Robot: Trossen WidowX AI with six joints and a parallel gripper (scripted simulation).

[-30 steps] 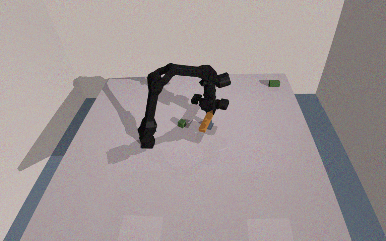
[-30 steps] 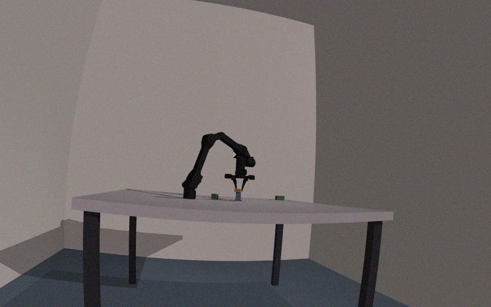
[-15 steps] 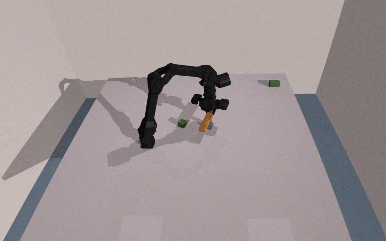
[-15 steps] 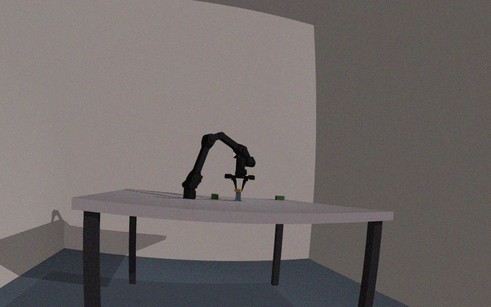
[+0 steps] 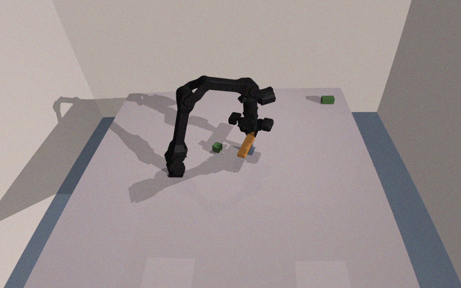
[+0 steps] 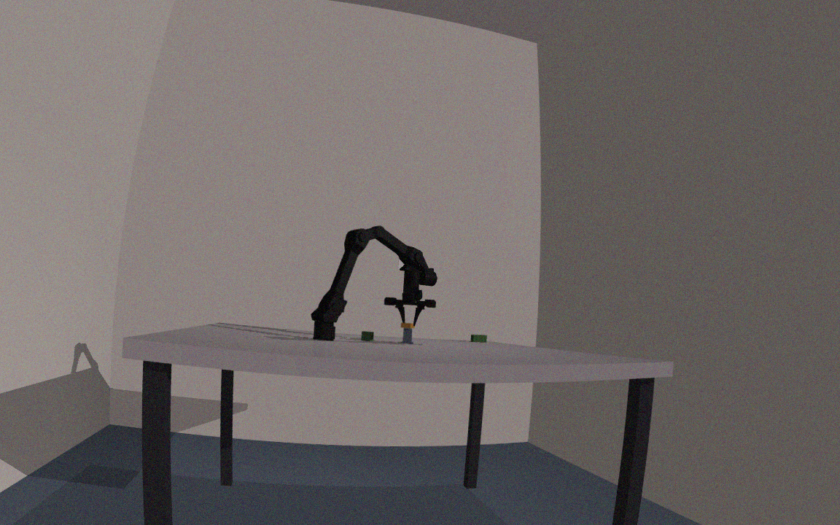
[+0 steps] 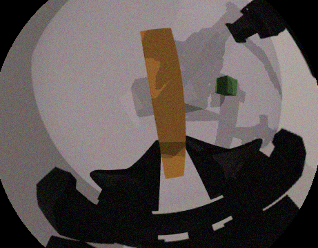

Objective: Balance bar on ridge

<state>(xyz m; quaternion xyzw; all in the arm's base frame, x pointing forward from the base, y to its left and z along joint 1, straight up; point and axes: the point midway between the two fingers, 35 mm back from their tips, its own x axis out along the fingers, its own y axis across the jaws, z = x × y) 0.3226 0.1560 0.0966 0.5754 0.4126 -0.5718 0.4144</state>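
Now: the orange bar 10 mm behind my gripper tip and 30 mm to the right of it.
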